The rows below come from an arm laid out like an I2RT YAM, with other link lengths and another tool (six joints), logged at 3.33 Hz.
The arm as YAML. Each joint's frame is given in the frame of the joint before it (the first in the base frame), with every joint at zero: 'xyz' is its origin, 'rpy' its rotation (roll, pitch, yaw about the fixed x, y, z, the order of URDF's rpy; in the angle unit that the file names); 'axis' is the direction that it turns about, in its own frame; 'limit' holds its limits. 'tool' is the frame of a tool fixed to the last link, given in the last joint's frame.
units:
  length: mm
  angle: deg
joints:
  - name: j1
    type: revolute
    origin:
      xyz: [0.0, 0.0, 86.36]
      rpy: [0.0, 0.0, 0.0]
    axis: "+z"
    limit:
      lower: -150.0
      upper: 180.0
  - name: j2
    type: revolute
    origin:
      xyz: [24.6, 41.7, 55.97]
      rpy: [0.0, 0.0, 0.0]
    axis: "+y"
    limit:
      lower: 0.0
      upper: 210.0
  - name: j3
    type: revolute
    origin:
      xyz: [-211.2, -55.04, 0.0]
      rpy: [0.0, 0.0, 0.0]
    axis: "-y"
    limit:
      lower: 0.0
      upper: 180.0
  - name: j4
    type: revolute
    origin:
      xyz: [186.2, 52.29, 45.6]
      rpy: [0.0, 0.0, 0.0]
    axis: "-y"
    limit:
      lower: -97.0
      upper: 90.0
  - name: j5
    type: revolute
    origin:
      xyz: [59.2, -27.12, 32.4]
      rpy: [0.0, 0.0, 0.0]
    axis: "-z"
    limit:
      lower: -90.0
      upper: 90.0
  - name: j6
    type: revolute
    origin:
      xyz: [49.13, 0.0, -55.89]
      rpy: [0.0, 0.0, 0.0]
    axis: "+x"
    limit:
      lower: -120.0
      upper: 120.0
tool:
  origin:
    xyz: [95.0, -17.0, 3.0]
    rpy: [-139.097, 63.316, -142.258]
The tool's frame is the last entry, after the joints.
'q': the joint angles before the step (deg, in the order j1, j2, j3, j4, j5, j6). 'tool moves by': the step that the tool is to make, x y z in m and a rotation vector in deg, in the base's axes. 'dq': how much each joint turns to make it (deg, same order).
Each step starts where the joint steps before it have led.
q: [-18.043 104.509 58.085 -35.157 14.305 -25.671]
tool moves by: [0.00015 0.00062 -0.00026 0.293 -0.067 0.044]
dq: [-0.021 -0.002 -0.001 -0.023 -0.306 -0.022]
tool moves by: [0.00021 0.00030 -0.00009 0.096 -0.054 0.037]
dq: [0.020 0.002 0.001 0.023 -0.109 -0.001]
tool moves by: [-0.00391 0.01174 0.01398 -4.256 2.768 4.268]
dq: [5.005 -2.599 0.045 -4.195 4.895 0.087]
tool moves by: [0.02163 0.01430 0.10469 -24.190 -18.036 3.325]
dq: [15.608 -16.438 1.440 -0.701 24.743 6.341]
